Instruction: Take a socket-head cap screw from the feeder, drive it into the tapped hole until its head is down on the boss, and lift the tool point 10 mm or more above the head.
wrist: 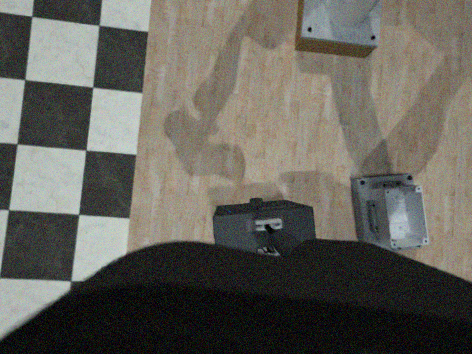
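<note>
The feeder (232, 227) looks like a dark grey box at the lower middle of the wrist view, with a pale slotted plate on it. A small dark shape lies over this plate; I cannot tell whether it is a screw or the tool point. A grey metal housing (406, 215) with a raised rectangular part and small dark holes at its corners stands to the right of the feeder. The black body of my screwdriver (240, 305) fills the bottom of the view and hides the feeder's near side. The tapped hole, the boss and any screw on the bit cannot be made out.
A block with a grey metal top (340, 32) and brown sides stands at the upper right, cut by the view's edge. A black and white checkered floor (55, 117) lies left of the wooden surface (280, 125). Arm shadows cross the wood.
</note>
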